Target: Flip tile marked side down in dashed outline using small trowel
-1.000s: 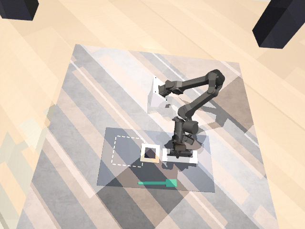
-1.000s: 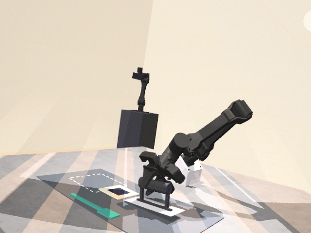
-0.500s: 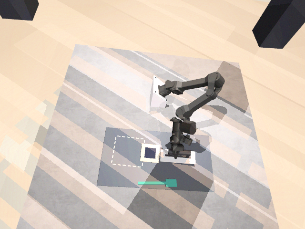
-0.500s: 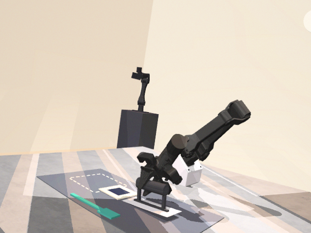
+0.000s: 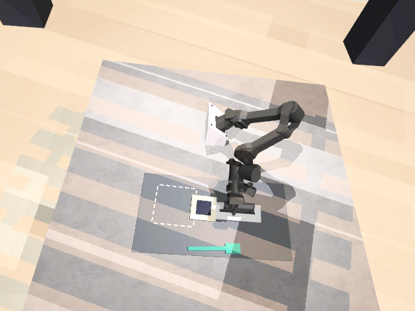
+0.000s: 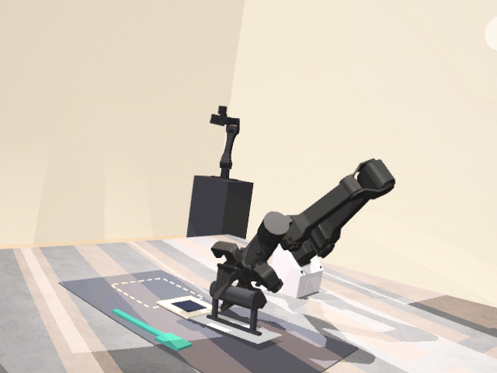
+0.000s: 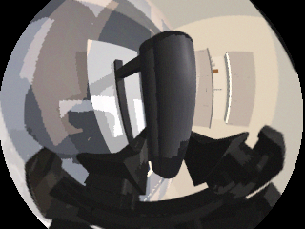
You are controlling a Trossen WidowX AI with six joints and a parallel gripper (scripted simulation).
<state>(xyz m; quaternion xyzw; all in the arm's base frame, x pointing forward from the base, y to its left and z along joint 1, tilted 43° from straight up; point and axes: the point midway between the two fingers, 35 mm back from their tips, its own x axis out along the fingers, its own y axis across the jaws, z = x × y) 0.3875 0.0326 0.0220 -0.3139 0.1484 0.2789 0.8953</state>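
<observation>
Right now my gripper tip is 80 mm above the grey mat, 70 mm to the left of it and 10 mm past it. The rest, counted from my gripper tip: teal flat tool: 130 mm ahead, 60 mm to the right, 50 mm below; tile: 120 mm to the right, 50 mm below, 40 mm behind.
</observation>
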